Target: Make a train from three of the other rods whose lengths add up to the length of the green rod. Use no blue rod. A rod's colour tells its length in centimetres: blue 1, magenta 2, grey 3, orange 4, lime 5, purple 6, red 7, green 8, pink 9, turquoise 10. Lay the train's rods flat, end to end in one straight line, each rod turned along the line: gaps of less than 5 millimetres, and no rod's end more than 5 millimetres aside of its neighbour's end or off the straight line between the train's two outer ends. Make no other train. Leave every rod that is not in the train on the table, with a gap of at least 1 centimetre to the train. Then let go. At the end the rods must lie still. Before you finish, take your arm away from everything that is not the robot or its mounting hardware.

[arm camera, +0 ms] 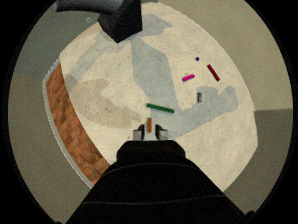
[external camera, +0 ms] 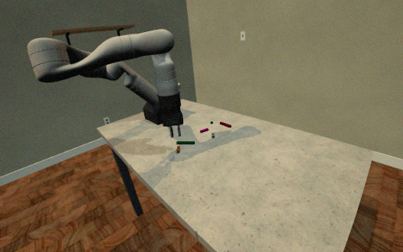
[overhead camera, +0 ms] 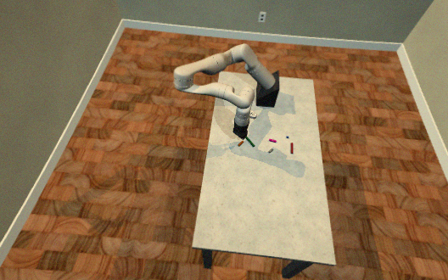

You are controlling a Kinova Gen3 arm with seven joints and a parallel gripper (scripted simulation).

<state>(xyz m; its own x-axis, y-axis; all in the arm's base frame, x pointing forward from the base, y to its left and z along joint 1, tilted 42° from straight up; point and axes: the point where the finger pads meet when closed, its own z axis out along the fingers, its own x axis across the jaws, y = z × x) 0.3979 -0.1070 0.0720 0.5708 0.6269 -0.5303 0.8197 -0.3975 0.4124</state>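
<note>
Right now my hand is 80 mm above the orange rod. Also, from my hand: green rod: 20 mm behind, 50 mm to the left, 80 mm below; grey rod: 20 mm ahead, 180 mm to the left, 80 mm below; small blue rod: 90 mm behind, 270 mm to the left, 80 mm below.
</note>
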